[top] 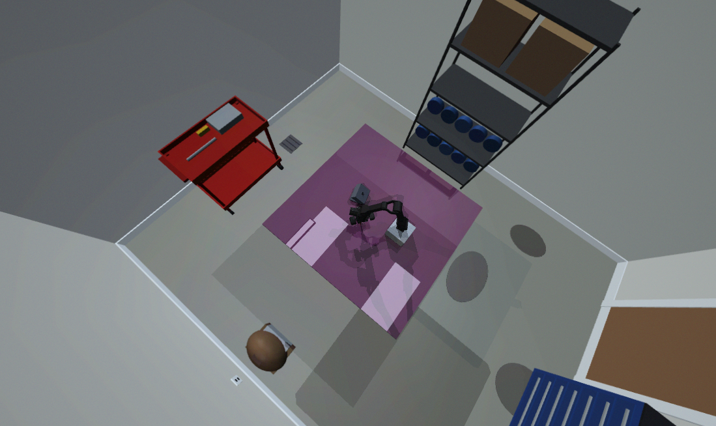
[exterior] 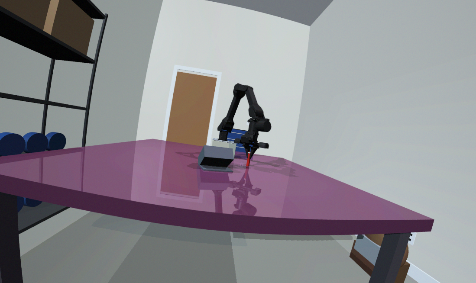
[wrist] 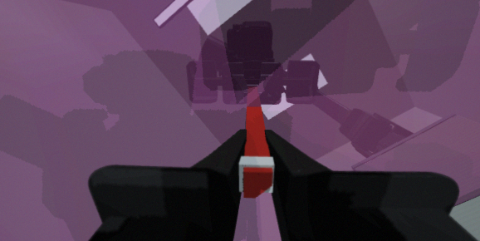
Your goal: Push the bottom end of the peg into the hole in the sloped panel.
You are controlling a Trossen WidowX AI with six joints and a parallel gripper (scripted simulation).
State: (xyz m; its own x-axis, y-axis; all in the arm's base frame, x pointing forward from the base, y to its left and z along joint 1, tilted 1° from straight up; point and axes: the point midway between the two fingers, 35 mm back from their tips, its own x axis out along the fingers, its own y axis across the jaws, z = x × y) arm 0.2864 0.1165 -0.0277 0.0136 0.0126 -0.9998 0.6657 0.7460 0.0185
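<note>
Now: gripper tip 20 cm to the left of the grey sloped panel and 13 cm short of it. Also, from my gripper tip: red peg 2 cm above.
</note>
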